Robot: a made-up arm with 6 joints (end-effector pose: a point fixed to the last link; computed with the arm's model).
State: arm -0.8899 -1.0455 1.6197 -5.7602 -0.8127 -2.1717
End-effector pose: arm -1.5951 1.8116 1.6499 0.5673 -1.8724 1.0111
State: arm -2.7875 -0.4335 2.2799 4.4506 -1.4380 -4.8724
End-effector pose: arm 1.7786 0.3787 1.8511 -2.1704 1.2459 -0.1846
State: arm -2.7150 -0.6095 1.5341 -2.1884 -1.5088 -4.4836
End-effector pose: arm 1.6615 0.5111 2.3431 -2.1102 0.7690 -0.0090
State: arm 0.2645 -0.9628 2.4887 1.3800 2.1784 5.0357
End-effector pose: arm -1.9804 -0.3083 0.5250 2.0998 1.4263 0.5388
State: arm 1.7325 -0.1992 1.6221 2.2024 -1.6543 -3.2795
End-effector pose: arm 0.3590 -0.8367 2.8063 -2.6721 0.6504 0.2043
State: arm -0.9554 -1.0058 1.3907 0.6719 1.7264 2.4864
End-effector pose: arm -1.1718 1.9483 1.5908 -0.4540 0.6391 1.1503
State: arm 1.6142 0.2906 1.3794 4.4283 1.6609 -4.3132
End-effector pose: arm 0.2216 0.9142 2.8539 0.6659 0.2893 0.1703
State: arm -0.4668 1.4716 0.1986 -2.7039 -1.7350 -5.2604
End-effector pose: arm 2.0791 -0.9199 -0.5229 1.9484 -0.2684 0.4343
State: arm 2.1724 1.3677 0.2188 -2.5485 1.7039 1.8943
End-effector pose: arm -0.9769 1.6904 -0.4726 -1.5909 0.4619 -0.0982
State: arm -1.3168 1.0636 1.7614 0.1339 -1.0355 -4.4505
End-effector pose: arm 0.5588 -2.2774 1.9492 -1.3272 1.4607 -0.6376
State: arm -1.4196 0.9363 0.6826 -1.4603 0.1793 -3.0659
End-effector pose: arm 0.3644 -2.7133 1.0342 -1.1892 1.4761 -0.9232
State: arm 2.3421 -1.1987 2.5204 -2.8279 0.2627 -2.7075
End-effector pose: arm 1.6574 -1.6734 -0.1283 2.3909 -0.7303 -0.7083
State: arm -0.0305 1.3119 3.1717 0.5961 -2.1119 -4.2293
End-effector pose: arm 1.0182 -0.1625 1.7867 -1.7348 0.7062 -0.1052
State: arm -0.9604 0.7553 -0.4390 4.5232 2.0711 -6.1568
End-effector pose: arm 0.7413 -1.4703 0.3705 -0.5092 -0.4537 -2.7669
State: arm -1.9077 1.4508 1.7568 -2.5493 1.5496 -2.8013
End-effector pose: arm -1.0187 -2.4473 0.9414 0.8013 1.5506 -1.7898
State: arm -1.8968 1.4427 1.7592 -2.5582 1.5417 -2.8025
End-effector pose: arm -0.9890 -2.4558 0.9644 0.7779 1.5327 -1.7891
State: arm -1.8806 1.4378 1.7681 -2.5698 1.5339 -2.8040
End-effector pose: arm -0.9452 -2.4683 0.9868 0.7488 1.5104 -1.7853
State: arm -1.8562 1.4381 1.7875 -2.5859 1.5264 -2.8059
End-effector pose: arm -0.8795 -2.4861 1.0079 0.7110 1.4809 -1.7763
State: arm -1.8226 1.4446 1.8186 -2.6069 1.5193 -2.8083
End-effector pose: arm -0.7888 -2.5081 1.0266 0.6646 1.4436 -1.7603
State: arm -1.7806 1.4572 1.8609 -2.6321 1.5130 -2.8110
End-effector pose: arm -0.6748 -2.5305 1.0424 0.6115 1.3996 -1.7368
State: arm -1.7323 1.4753 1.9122 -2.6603 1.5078 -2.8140
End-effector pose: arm -0.5431 -2.5489 1.0543 0.5553 1.3508 -1.7057
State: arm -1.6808 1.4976 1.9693 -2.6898 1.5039 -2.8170
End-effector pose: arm -0.4024 -2.5595 1.0618 0.4997 1.3003 -1.6688
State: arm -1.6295 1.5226 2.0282 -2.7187 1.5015 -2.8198
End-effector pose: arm -0.2625 -2.5608 1.0640 0.4486 1.2517 -1.6283
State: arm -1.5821 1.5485 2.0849 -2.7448 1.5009 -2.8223
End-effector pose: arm -0.1342 -2.5534 1.0611 0.4051 1.2085 -1.5880
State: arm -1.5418 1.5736 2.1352 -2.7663 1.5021 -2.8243
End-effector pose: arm -0.0262 -2.5409 1.0529 0.3715 1.1742 -1.5515
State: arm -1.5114 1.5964 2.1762 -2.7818 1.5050 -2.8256
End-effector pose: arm 0.0542 -2.5274 1.0401 0.3490 1.1510 -1.5225
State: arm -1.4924 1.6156 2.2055 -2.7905 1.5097 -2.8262
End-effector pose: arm 0.1037 -2.5171 1.0236 0.3382 1.1402 -1.5032
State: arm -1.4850 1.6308 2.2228 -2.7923 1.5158 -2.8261
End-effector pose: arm 0.1224 -2.5124 1.0042 0.3383 1.1415 -1.4946
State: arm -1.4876 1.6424 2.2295 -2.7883 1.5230 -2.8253
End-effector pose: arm 0.1149 -2.5135 0.9824 0.3478 1.1532 -1.4950
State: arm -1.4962 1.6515 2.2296 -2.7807 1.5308 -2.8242
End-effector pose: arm 0.0915 -2.5178 0.9598 0.3629 1.1710 -1.5009
